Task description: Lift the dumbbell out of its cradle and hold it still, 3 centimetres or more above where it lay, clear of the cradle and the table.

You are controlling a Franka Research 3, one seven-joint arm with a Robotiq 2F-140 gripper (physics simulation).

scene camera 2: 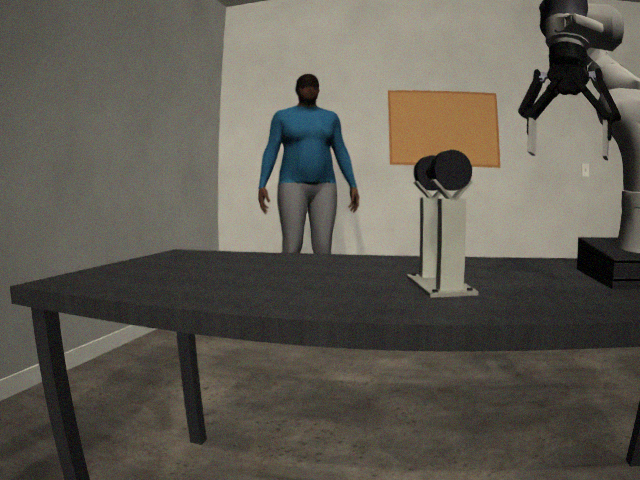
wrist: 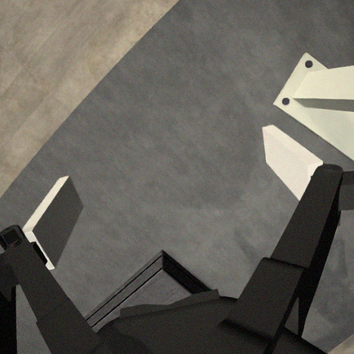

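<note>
A dark dumbbell (scene camera 2: 452,169) lies in the V-shaped tops of a tall pale cradle (scene camera 2: 452,242) (wrist: 325,122) in the scene view, its two round ends side by side. The cradle stands upright on the table; part of its base and a post show at the right edge of the wrist view, where the dumbbell does not show. My gripper (scene camera 2: 568,147) (wrist: 167,168) is wide open, with nothing between its fingers. In the scene view it hangs to the right of the dumbbell, pointing down, its fingertips slightly above the dumbbell's height and apart from it.
The dark table (scene camera 2: 232,289) (wrist: 170,125) bears the cradle and, at the right, the black robot base block (scene camera 2: 594,260) (wrist: 162,280). A person in a blue top (scene camera 2: 309,144) stands behind the table. An orange board (scene camera 2: 443,126) is on the back wall.
</note>
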